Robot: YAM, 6 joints.
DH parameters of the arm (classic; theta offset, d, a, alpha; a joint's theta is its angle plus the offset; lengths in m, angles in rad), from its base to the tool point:
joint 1: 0 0.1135 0.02 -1.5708
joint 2: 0 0 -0.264 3.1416
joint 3: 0.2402 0 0.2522 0
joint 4: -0.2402 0 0.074 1.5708
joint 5: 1.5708 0 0 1.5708
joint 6: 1.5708 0.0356 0 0
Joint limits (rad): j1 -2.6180..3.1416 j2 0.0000..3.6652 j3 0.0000..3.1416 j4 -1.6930..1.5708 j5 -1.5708..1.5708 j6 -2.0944..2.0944
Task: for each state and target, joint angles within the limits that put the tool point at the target. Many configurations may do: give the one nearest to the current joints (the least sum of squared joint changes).
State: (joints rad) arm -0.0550 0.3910 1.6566 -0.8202 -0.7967 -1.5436
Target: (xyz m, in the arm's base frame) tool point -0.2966 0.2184 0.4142
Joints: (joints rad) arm -0.5626 0.0250 2.0053 -0.7120 -0.8416 -1.5436
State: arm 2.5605 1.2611 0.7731 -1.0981 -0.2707 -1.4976
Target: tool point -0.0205 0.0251 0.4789
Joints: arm 2.2876 0.6244 1.4697 -0.9552 0.0291 -1.4976
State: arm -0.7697 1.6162 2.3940 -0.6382 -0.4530 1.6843
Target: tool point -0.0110 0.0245 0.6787
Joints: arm -0.6764 1.1591 2.5621 -0.6721 -0.3503 1.6843
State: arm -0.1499 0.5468 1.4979 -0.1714 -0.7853 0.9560
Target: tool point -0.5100 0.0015 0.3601
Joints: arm 0.0411 0.0541 2.2780 0.0989 -0.6833 0.9560
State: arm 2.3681 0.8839 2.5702 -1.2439 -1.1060 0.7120
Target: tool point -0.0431 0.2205 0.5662
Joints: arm 1.6297 1.5365 2.3538 -1.1548 -1.0048 0.7120
